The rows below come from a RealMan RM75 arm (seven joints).
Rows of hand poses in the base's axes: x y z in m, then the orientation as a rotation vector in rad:
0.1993 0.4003 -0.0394 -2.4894 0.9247 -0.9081
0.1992 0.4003 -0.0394 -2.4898 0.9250 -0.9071
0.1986 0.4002 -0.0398 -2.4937 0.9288 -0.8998
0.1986 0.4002 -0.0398 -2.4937 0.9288 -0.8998
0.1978 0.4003 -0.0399 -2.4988 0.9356 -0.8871
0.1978 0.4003 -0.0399 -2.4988 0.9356 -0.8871
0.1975 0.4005 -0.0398 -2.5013 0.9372 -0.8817
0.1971 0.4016 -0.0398 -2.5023 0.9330 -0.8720
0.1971 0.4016 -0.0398 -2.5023 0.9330 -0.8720
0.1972 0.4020 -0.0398 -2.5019 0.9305 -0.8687
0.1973 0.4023 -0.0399 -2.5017 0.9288 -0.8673
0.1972 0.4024 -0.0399 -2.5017 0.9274 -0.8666
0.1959 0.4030 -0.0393 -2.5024 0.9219 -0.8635
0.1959 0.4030 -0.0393 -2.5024 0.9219 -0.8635
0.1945 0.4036 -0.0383 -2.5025 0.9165 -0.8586
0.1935 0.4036 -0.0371 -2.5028 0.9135 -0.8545
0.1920 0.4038 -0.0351 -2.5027 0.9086 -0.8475
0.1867 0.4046 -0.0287 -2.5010 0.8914 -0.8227
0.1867 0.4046 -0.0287 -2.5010 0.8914 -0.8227
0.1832 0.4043 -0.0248 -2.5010 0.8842 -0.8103
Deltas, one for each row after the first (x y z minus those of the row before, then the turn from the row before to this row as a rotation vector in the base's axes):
-0.0001 0.0000 0.0000 0.0001 0.0008 0.0000
-0.0006 -0.0001 -0.0004 0.0002 0.0065 -0.0013
0.0000 0.0000 0.0000 0.0000 0.0000 0.0000
-0.0008 0.0001 -0.0001 0.0017 0.0105 -0.0023
0.0000 0.0000 0.0000 0.0000 0.0000 0.0000
-0.0003 0.0002 0.0001 0.0005 0.0044 -0.0001
-0.0004 0.0011 0.0000 0.0040 0.0047 0.0049
0.0000 0.0000 0.0000 0.0000 0.0000 0.0000
0.0001 0.0004 0.0000 0.0020 0.0010 0.0024
0.0001 0.0003 -0.0001 0.0009 0.0003 0.0015
-0.0001 0.0001 0.0000 0.0004 0.0001 0.0011
-0.0013 0.0006 0.0006 0.0011 0.0008 0.0045
0.0000 0.0000 0.0000 0.0000 0.0000 0.0000
-0.0014 0.0006 0.0010 0.0025 0.0015 0.0048
-0.0010 0.0000 0.0012 0.0018 0.0017 0.0030
-0.0015 0.0002 0.0020 0.0036 0.0026 0.0049
-0.0053 0.0008 0.0064 0.0136 0.0089 0.0173
0.0000 0.0000 0.0000 0.0000 0.0000 0.0000
-0.0035 -0.0003 0.0039 0.0060 0.0052 0.0076

